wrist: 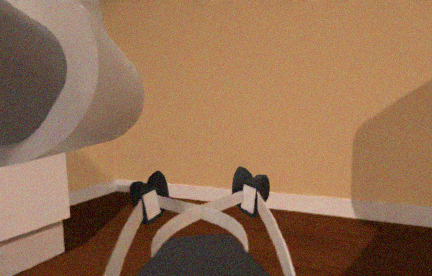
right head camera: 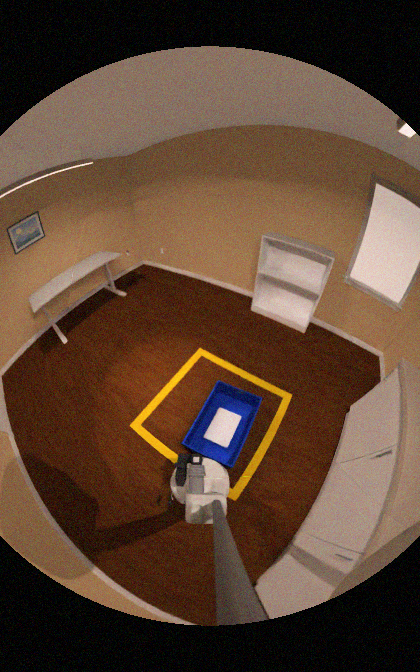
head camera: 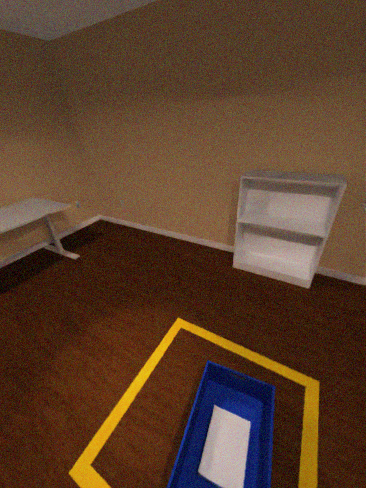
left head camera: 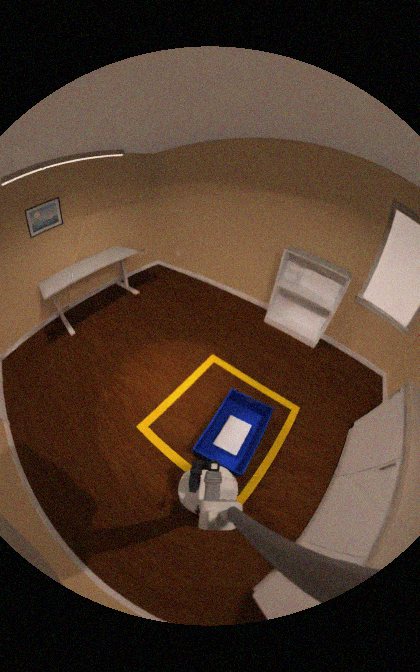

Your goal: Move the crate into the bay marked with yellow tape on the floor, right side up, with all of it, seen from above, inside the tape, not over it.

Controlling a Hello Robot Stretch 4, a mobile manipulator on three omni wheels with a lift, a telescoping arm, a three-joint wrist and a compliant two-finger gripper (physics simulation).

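Frame: origin at the robot's base, x right, y ahead, z up, level; metres.
Seen in the pictures: gripper, between the fingertips: [wrist: 200, 184].
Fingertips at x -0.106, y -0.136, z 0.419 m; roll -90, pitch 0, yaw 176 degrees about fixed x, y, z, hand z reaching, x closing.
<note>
A point is followed by its place in that frame.
The blue crate [head camera: 240, 397] {x 0.327, y 0.693, z -0.009 m} [left head camera: 250, 440] [right head camera: 240, 434] stands open side up on the floor, with a white block [head camera: 226, 445] {x 0.177, y 0.468, z 0.044 m} [left head camera: 233, 435] [right head camera: 223, 426] inside. It lies turned relative to the yellow tape [head camera: 131, 395] {x -0.376, y 0.775, z -0.026 m} [left head camera: 178, 392] [right head camera: 168, 389]. Floor shows between the crate and the tape's far, left and right sides. The robot's base and wrist cover part of the tape's near side and reach the crate's near end, so the gap there is partly hidden. My gripper [wrist: 200, 184] {x -0.106, y -0.136, z 0.419 m} is open and empty, facing a wall; the crate does not show in the wrist view.
A white shelf unit [head camera: 295, 177] {x 1.057, y 1.836, z 1.033 m} stands against the far wall. A light table [head camera: 30, 212] {x -1.609, y 2.400, z 0.693 m} [left head camera: 90, 272] [right head camera: 75, 277] stands by the left wall. White cabinets [left head camera: 345, 510] [right head camera: 350, 480] run along the right side. A wall lies close behind and left of the robot.
</note>
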